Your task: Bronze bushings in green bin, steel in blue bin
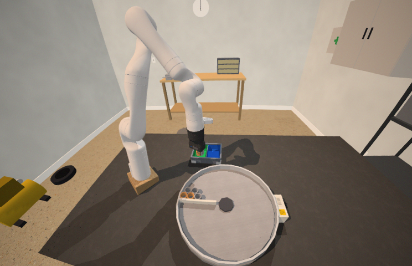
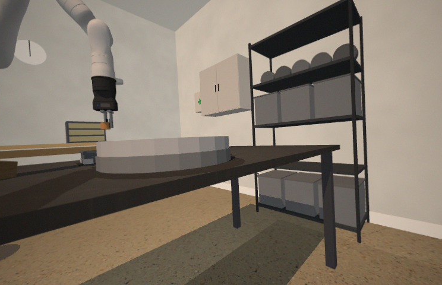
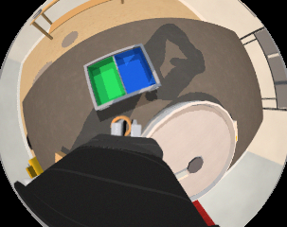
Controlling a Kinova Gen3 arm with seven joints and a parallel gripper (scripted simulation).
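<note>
Now: the green bin 20 mm ahead of my hand, 130 mm to the left of it and 130 mm below it. From my hand the other things lie so: turntable (130 mm ahead, 230 mm to the right, 100 mm below).
</note>
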